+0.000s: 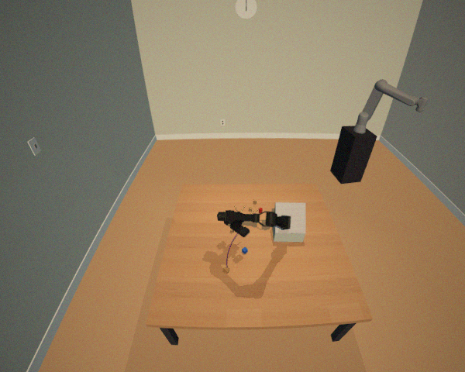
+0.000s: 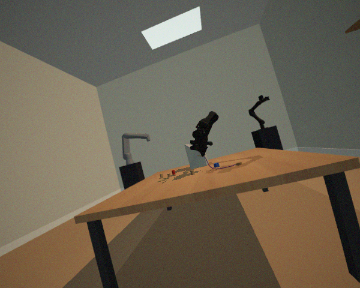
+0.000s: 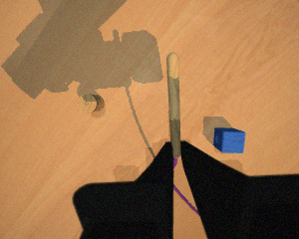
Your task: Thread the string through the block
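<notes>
The blue block is 3 cm behind my gripper tip, 9 cm to the left of it and 9 cm below it. From my gripper tip the other things lie so: wooden cylinder 3 cm ahead, 11 cm to the right, 9 cm below; then thin wooden stick 1 cm behind, 1 cm to the right, 1 cm above; then round wooden button 11 cm ahead, 22 cm to the left, 10 cm below.
</notes>
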